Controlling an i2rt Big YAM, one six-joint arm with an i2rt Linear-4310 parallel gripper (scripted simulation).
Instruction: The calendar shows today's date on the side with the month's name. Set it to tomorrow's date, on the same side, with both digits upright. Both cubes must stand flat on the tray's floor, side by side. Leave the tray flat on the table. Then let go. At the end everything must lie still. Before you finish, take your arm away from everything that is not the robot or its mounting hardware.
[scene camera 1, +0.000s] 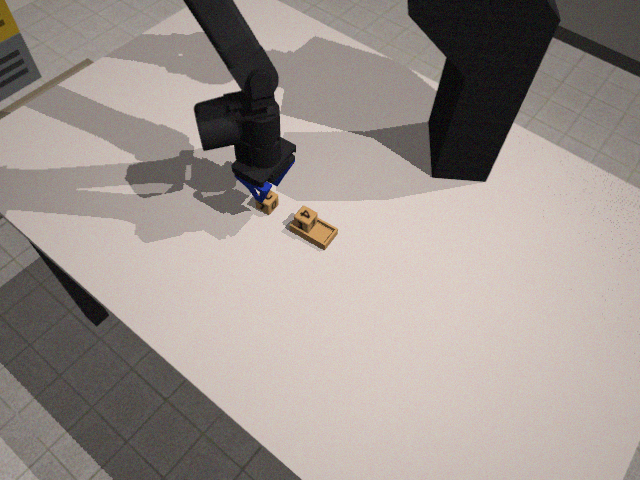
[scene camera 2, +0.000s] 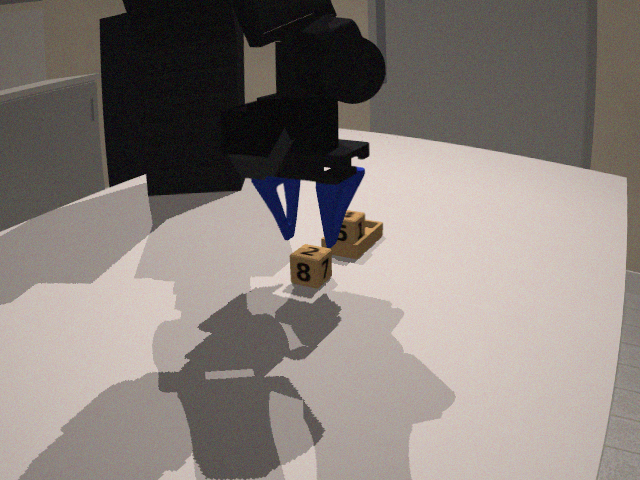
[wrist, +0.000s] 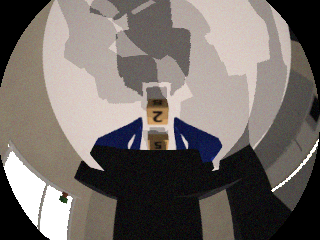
In view: the gripper (scene camera 2: 310, 242) and a wooden tray (scene camera 2: 373, 229).
The wooden tray is seen too in scene camera 1 (scene camera 1: 322, 234). The gripper shows as well in scene camera 1 (scene camera 1: 266, 192) and in the wrist view (wrist: 158, 120).
